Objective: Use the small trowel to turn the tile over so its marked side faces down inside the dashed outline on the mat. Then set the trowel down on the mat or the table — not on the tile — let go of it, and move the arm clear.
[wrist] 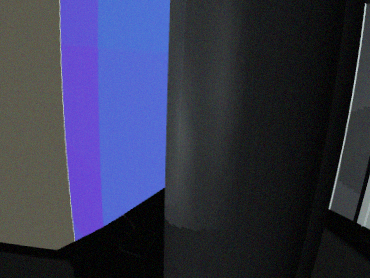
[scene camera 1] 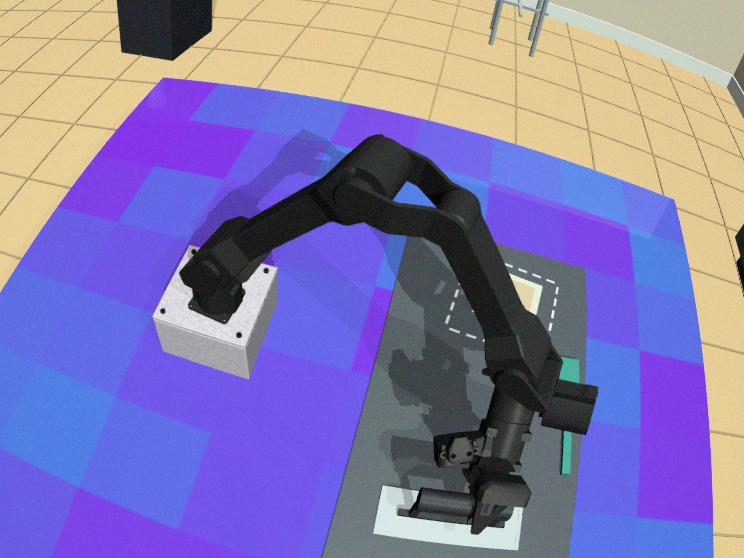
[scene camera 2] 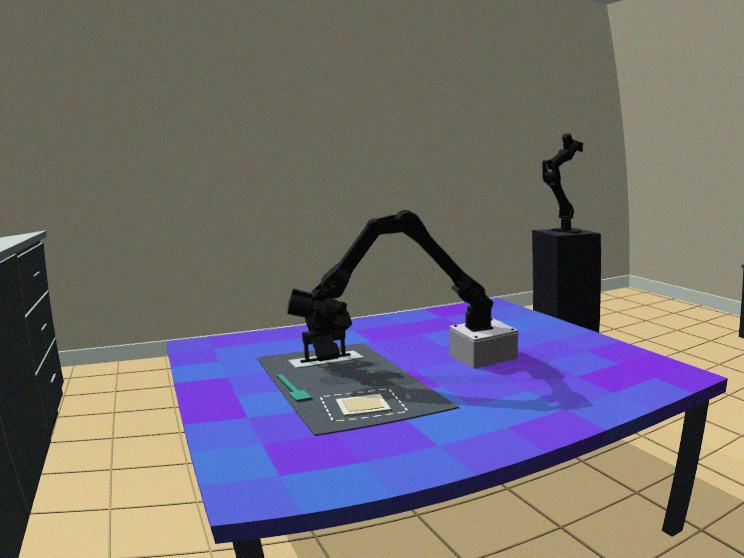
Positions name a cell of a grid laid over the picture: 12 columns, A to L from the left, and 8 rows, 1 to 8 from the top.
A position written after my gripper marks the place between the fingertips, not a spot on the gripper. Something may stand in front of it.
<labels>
My gripper shows in the wrist view (H6), in scene camera 1 (H8) and in scene camera 2 (F5).
</labels>
